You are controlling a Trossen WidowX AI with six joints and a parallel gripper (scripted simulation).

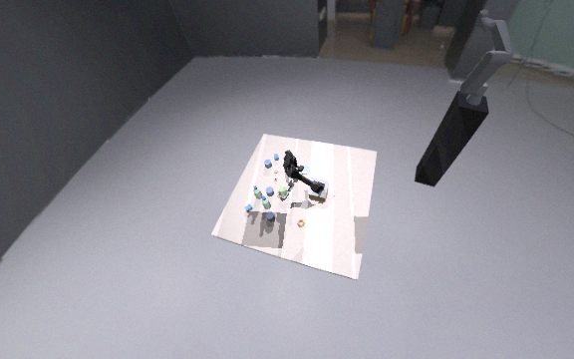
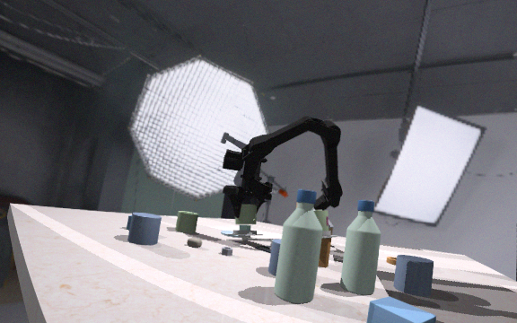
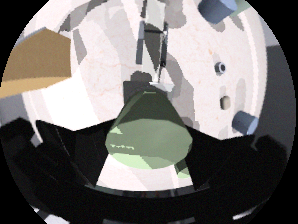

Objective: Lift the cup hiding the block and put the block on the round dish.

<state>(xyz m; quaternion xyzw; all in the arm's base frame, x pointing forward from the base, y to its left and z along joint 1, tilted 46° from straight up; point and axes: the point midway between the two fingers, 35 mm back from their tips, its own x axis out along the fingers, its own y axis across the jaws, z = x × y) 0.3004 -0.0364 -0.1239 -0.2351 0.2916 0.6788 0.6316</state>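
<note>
Now: the pale teal block 4 cm below my gripper tip. Also, from my gripper tip: flat grey balance (14 cm to the left, 6 cm below, 1 cm ahead); then grey ring (17 cm ahead, 11 cm to the left, 7 cm below); then round light blue dish (10 cm to the right, 8 cm below, 6 cm behind).
</note>
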